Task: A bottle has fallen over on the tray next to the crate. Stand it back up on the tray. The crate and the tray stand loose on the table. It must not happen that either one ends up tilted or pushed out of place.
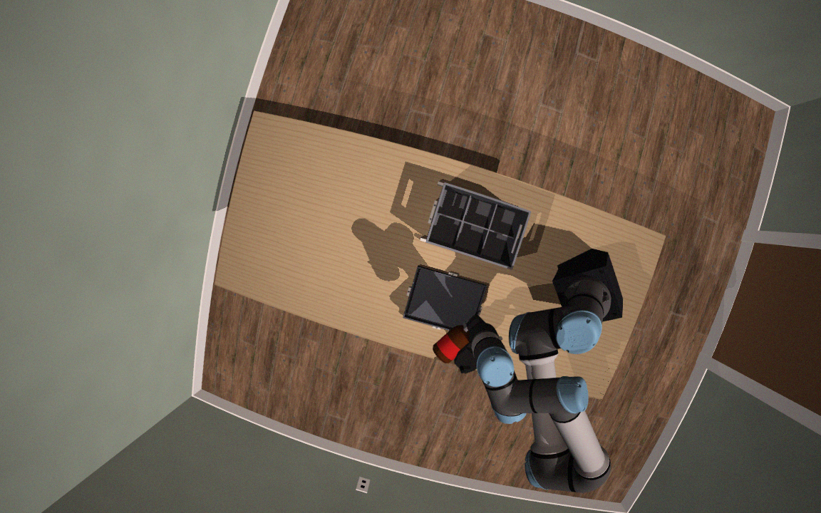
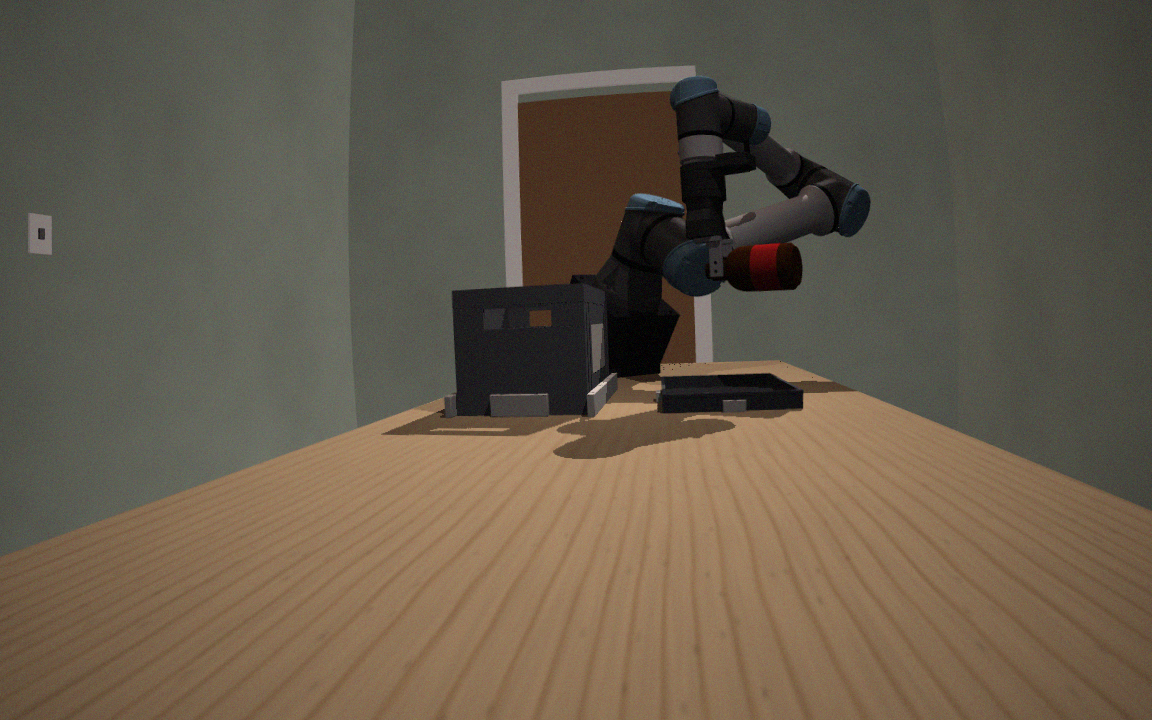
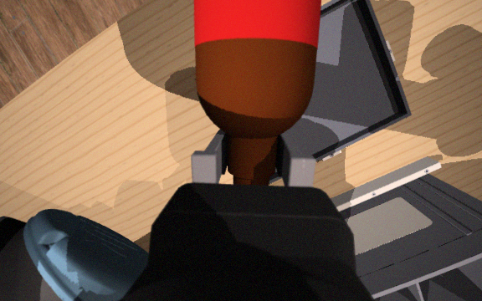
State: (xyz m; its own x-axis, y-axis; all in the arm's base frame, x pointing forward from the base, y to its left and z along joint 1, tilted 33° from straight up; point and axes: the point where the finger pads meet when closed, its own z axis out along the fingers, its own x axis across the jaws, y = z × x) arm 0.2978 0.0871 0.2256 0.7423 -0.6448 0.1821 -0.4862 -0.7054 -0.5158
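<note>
Now: hand 40 mm to the right of the bottle, 30 mm short of it and 10 mm above it. Round my hand: dark crate 300 mm to the right, 120 mm below, 40 mm ahead; dark tray 190 mm below, 80 mm ahead, 20 mm to the right.
</note>
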